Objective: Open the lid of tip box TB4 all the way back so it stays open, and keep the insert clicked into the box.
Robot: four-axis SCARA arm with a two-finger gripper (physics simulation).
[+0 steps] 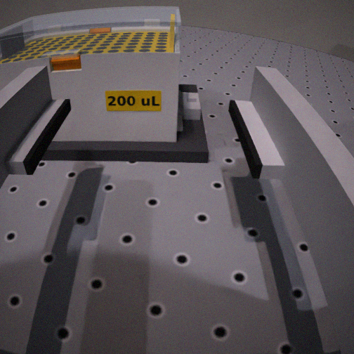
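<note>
A white tip box (90, 120) with a yellow "200 uL" label stands upright ahead of my fingers; no "TB4" mark shows. Its yellow insert (125, 44) with rows of dark holes sits level at the box top. A clear lid (140, 16) is down over the insert. An orange tab (66, 63) is on the near wall's upper edge and another orange tab (100, 30) is at the far side. My gripper (148, 83) is shut with nothing between its fingers, whose two pads still stand a gap apart, on the near side of the box. The left finger hides part of the box.
The box stands on a dark base plate (125, 151). A small white block (192, 106) is on the plate just right of the box. The grey table (165, 225) has a grid of dark holes and carries the shadows of the fingers.
</note>
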